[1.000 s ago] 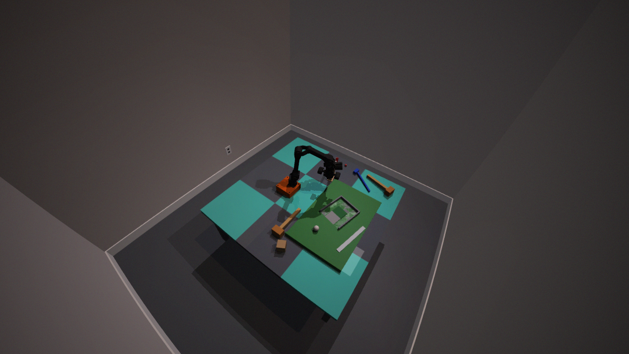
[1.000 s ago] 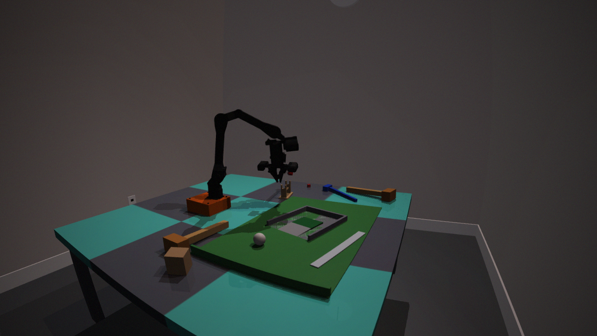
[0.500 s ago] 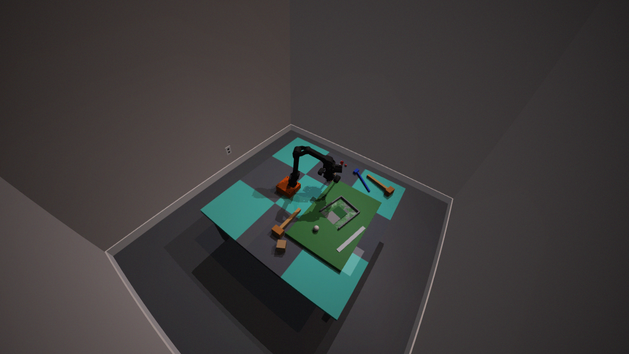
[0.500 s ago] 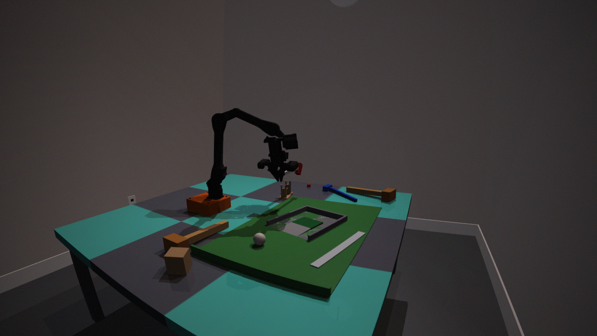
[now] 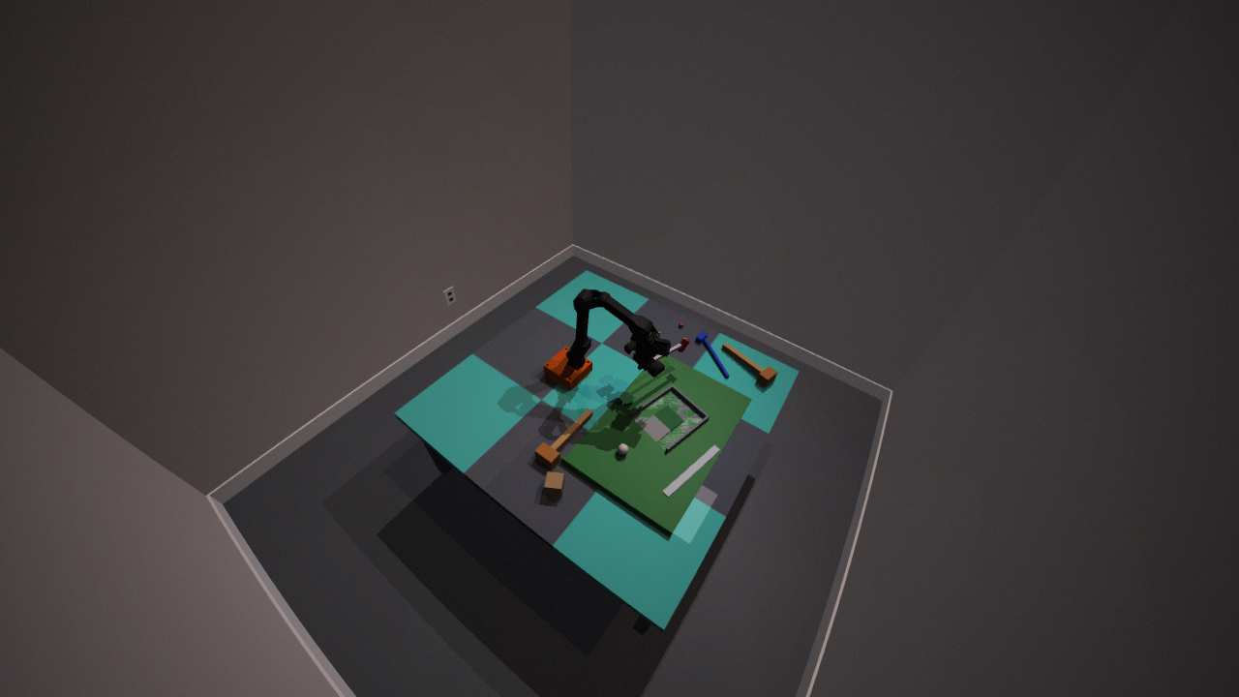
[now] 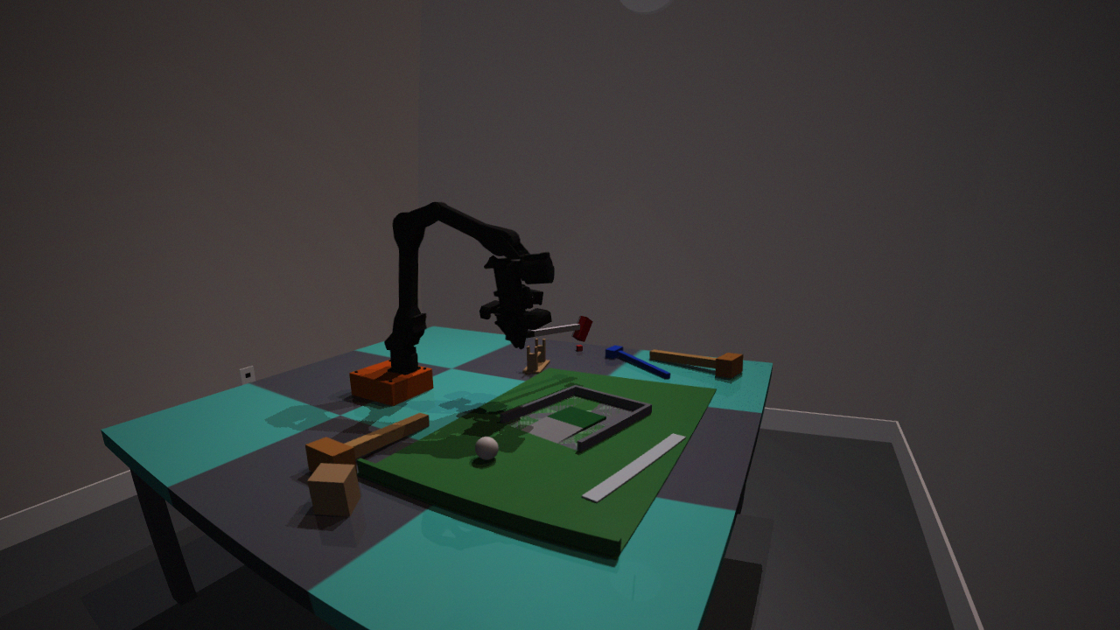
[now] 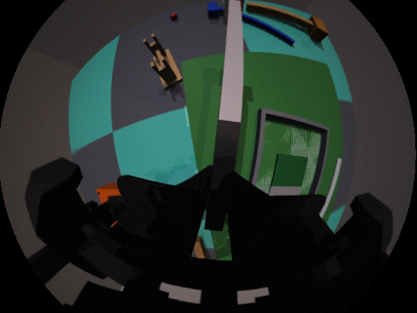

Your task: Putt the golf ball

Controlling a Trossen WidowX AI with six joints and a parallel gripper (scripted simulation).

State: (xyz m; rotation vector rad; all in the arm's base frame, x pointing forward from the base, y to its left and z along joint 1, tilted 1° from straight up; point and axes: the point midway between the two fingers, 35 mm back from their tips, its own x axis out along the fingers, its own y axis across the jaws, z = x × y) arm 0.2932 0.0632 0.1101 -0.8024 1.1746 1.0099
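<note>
My gripper tip is now 4 cm short of the red putter, 11 cm to the right of it and 2 cm below it. The rest, counted from my gripper tip: blue hammer (20 cm ahead, 37 cm to the left, 11 cm below); white golf ball (9 cm ahead, 33 cm to the right, 10 cm below); green mat (18 cm ahead, 14 cm to the right, 12 cm below).
</note>
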